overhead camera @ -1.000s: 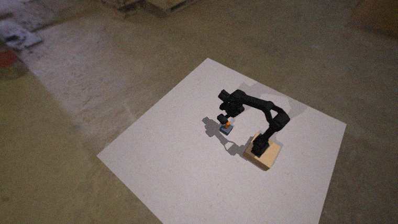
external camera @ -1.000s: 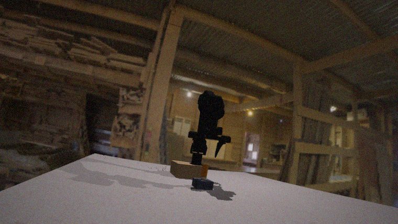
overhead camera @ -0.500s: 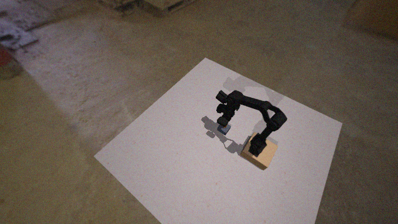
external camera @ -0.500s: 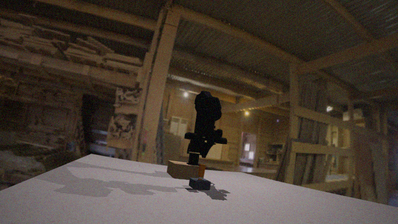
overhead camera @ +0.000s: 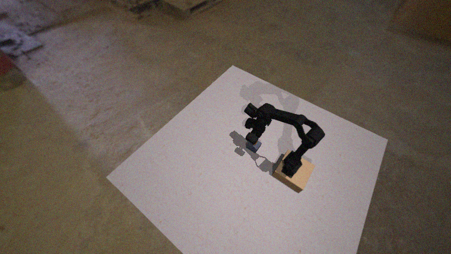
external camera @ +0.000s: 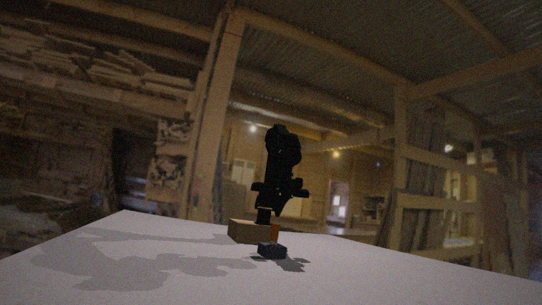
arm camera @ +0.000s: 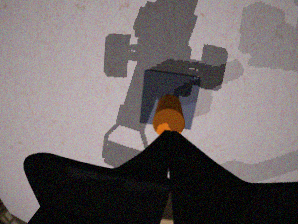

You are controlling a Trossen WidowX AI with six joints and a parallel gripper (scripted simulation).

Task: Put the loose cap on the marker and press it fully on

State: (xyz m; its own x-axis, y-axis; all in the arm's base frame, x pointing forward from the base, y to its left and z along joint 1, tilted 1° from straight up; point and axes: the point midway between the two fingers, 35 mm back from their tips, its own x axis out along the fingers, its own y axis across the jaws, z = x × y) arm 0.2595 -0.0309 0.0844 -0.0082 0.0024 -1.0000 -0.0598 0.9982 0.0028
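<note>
My gripper tip is now 50 mm above the orange cap.
</note>
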